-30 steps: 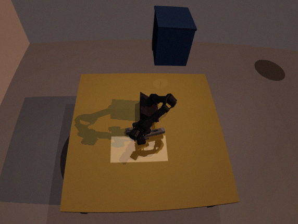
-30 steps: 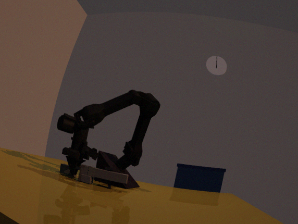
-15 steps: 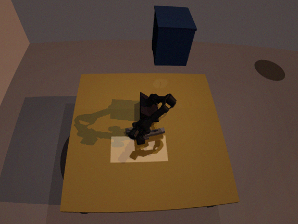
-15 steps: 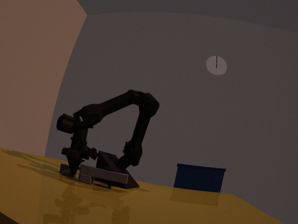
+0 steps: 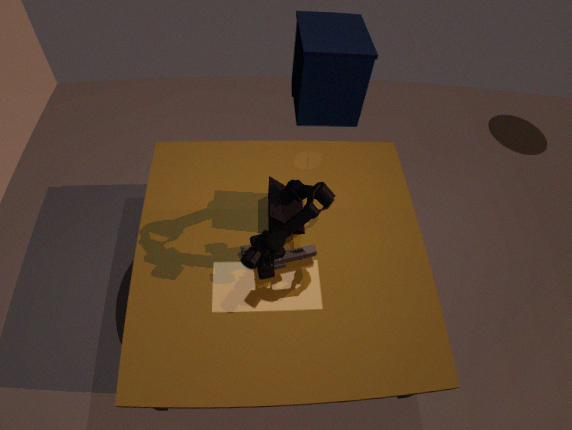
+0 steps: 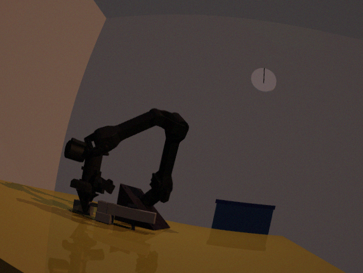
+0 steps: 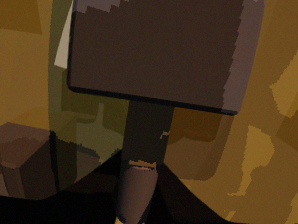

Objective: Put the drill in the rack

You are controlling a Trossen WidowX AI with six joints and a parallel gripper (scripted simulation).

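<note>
The drill stub is 10 mm behind my gripper tip, 50 mm to the left of it and 30 mm above it. The rest, counted from my gripper tip: grey housing 20 mm behind, 130 mm to the left, 30 mm above; dark key 30 mm behind, 160 mm to the left, 40 mm above; dark block 70 mm behind, 50 mm to the right.
</note>
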